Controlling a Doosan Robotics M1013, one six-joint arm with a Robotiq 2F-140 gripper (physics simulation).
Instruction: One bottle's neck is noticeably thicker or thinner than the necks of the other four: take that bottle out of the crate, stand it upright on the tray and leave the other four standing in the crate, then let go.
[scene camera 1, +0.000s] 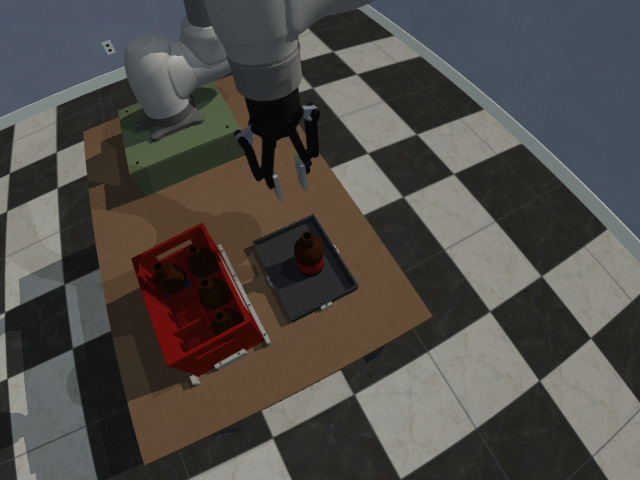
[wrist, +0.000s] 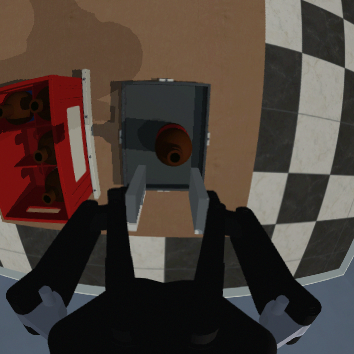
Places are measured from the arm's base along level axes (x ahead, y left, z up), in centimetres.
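Where they show: gripper, between the fingertips: (scene camera 1: 291, 190) (wrist: 167, 180); arm's base, origin of its link: (scene camera 1: 173, 117).
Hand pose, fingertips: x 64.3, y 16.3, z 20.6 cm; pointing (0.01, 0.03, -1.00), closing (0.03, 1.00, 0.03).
Note:
Things, the pixels of their centre, and the offset from my fingertips. Level surfaces: height alone.
- brown bottle with a red band, middle of its body: (wrist: 172, 146) (scene camera 1: 308, 251) dy +1.5, dx +2.2, dz -23.2 cm
- red crate, middle of its body: (wrist: 39, 145) (scene camera 1: 199, 301) dy -27.8, dx +1.7, dz -22.7 cm
- brown table, height of its surface: dz -31.4 cm
A brown bottle with a red band (scene camera 1: 309, 255) (wrist: 173, 142) stands upright on the dark grey tray (scene camera 1: 310, 299) (wrist: 145, 100), inside its rim. Four brown bottles (scene camera 1: 203, 262), (scene camera 1: 170, 279), (scene camera 1: 213, 295), (scene camera 1: 223, 322) stand in the red crate (scene camera 1: 209, 356) (wrist: 61, 100); their lower parts are partly hidden by walls and dividers. Their necks also show in the wrist view. My gripper (scene camera 1: 292, 193) (wrist: 167, 180) is partly open and empty. It hangs above the tray's edge nearer the robot base, clear of the bottle on the tray.
Pale strips (scene camera 1: 235, 279) (wrist: 87, 115) lie along the crate's side facing the tray, with a narrow gap of brown table (scene camera 1: 336, 346) (wrist: 232, 125) between strips and tray. The green base block (scene camera 1: 188, 155) carries the arm at the back.

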